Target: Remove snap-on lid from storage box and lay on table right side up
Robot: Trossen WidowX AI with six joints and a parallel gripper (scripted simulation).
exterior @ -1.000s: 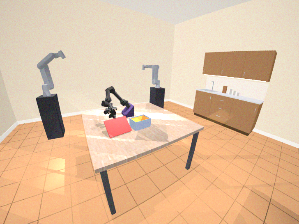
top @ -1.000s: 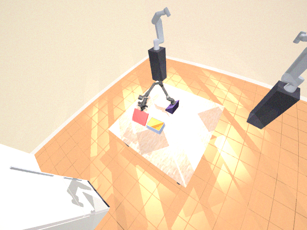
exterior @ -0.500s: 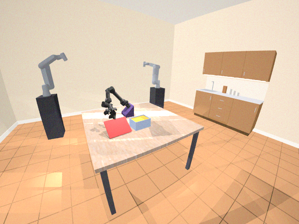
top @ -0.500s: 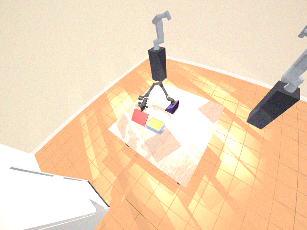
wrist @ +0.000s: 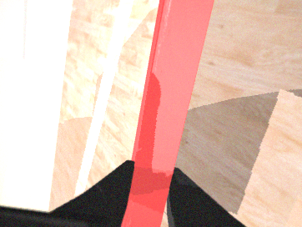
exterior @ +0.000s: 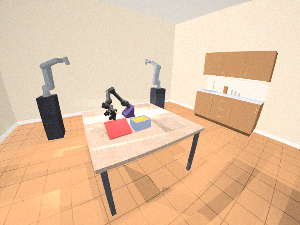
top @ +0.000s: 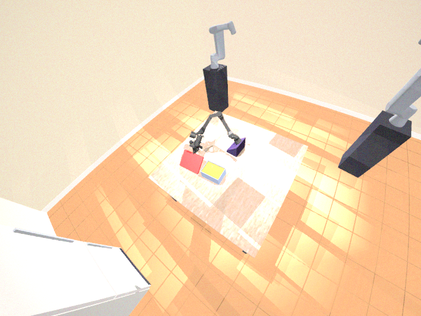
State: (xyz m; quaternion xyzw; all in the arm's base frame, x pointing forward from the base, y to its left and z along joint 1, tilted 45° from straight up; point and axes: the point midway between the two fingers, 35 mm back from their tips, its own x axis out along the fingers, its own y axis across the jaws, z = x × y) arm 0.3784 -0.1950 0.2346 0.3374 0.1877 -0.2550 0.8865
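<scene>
My gripper tip is now 7 cm short of the red lid, 5 cm above it and 1 cm to the right of it. Round my gripper tip: pale blue storage box (29 cm to the left, 6 cm below, 2 cm ahead).
</scene>
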